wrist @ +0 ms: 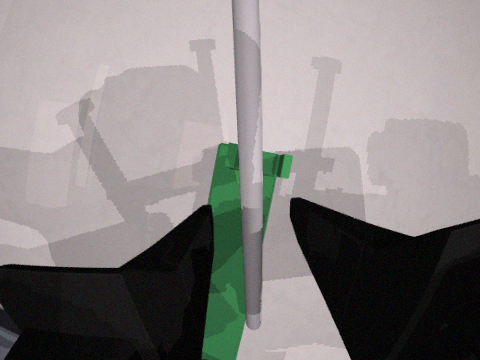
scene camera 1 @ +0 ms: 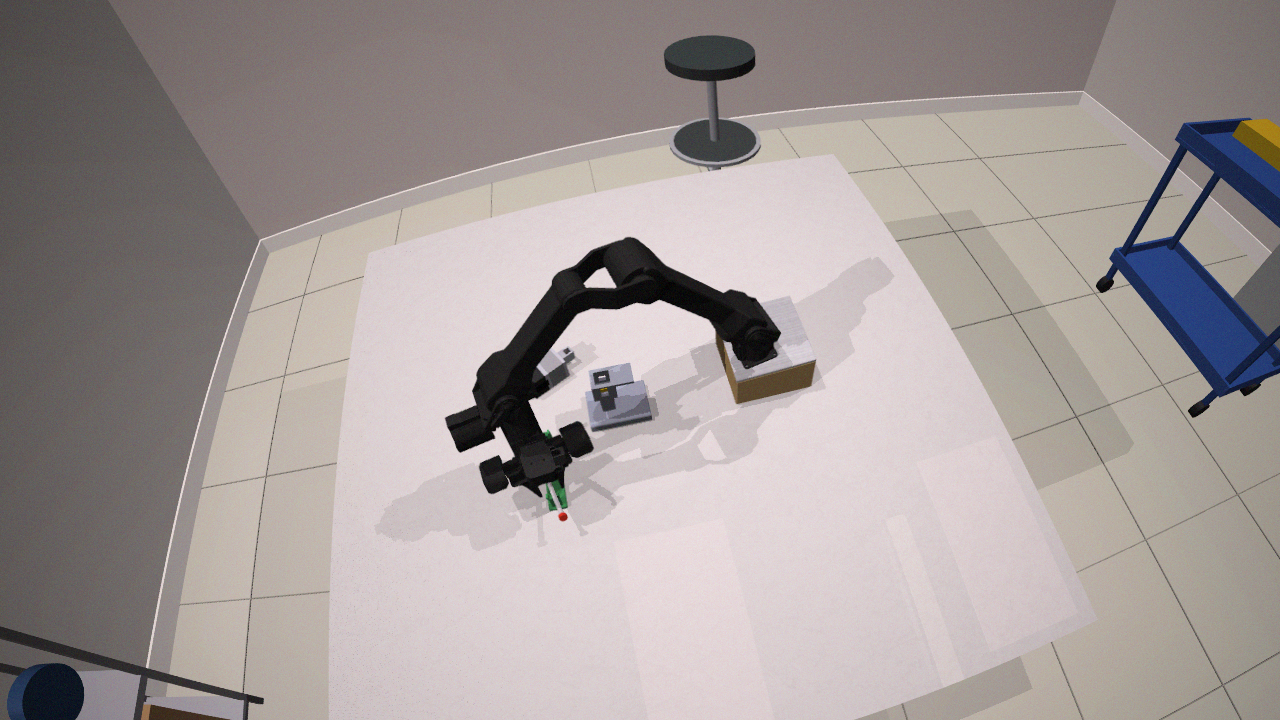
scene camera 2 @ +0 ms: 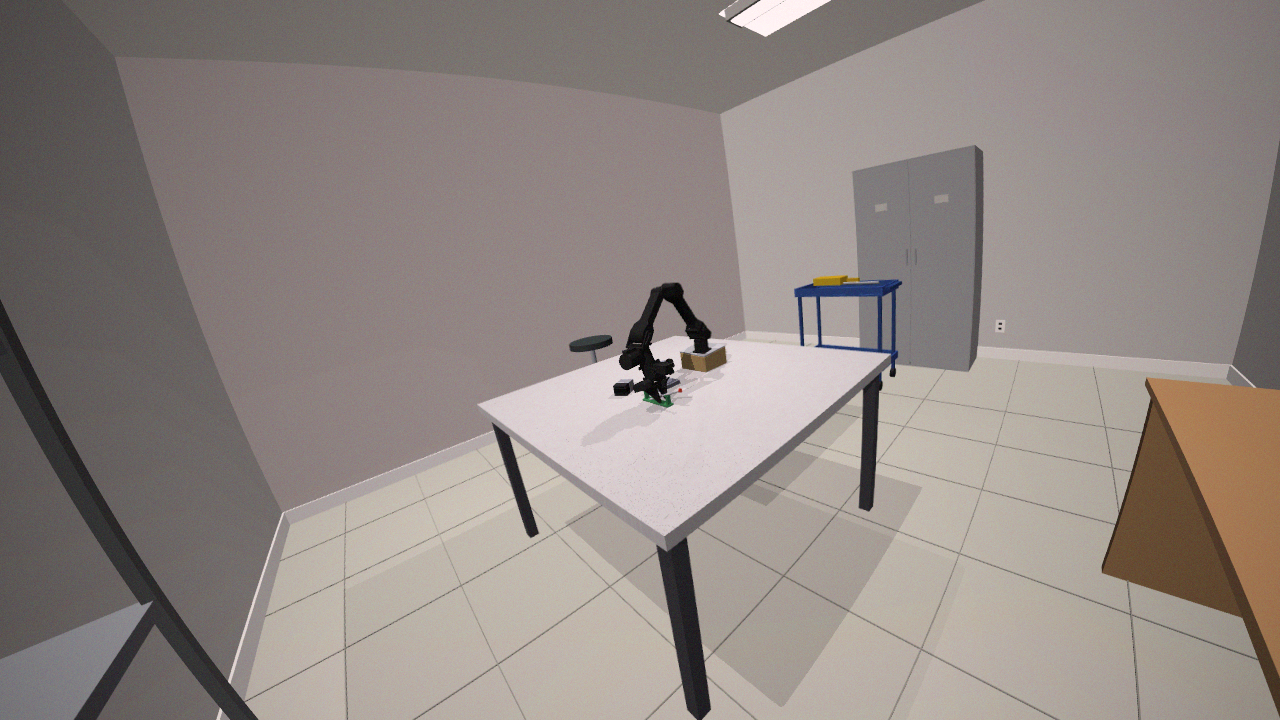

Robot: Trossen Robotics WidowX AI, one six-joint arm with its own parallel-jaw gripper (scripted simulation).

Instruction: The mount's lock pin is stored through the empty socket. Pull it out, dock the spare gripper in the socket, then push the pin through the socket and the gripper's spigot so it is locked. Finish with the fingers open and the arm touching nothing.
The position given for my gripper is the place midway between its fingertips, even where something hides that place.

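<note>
You'd see my gripper (scene camera 1: 551, 491) here, and it's there in scene camera 2 (scene camera 2: 663, 401) and in the wrist view (wrist: 251, 210) as well. There's a grey mount (scene camera 1: 615, 400), and I can see a spare gripper (scene camera 1: 552, 369) too, but in the wrist view that spare gripper is out of frame.
</note>
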